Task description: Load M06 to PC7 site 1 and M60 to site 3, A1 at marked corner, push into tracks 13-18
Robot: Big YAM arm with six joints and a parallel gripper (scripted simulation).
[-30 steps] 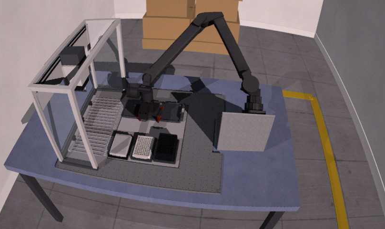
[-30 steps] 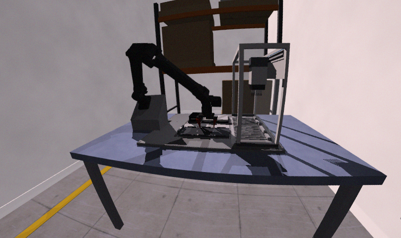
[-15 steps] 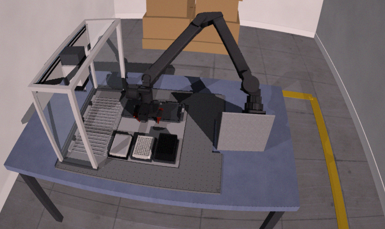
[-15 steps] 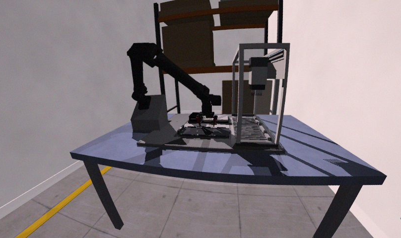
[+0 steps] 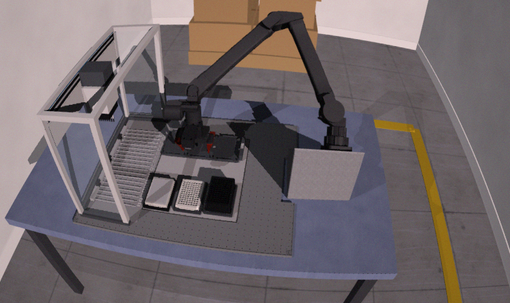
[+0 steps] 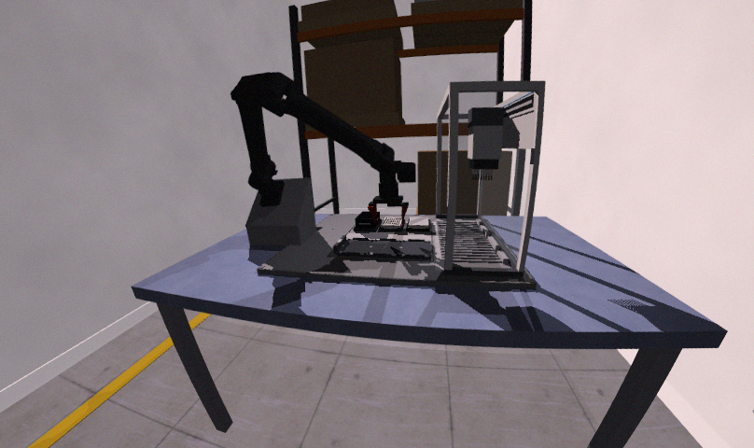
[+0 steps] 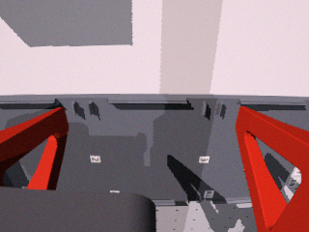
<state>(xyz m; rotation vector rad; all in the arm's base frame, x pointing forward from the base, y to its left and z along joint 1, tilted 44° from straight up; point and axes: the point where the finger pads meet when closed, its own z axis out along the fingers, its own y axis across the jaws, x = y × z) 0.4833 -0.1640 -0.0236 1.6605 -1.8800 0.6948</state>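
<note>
The black nest S3 lies 17 cm to the left of my hand, 12 cm ahead of it and 7 cm below it. Round my hand: dark plate carrier PC7: 9 cm to the right, 6 cm below, 1 cm behind; then white 96-well plate M06: 17 cm to the left, 5 cm below, 1 cm ahead; then plate nest S2: 17 cm to the left, 7 cm below, 1 cm ahead.
</note>
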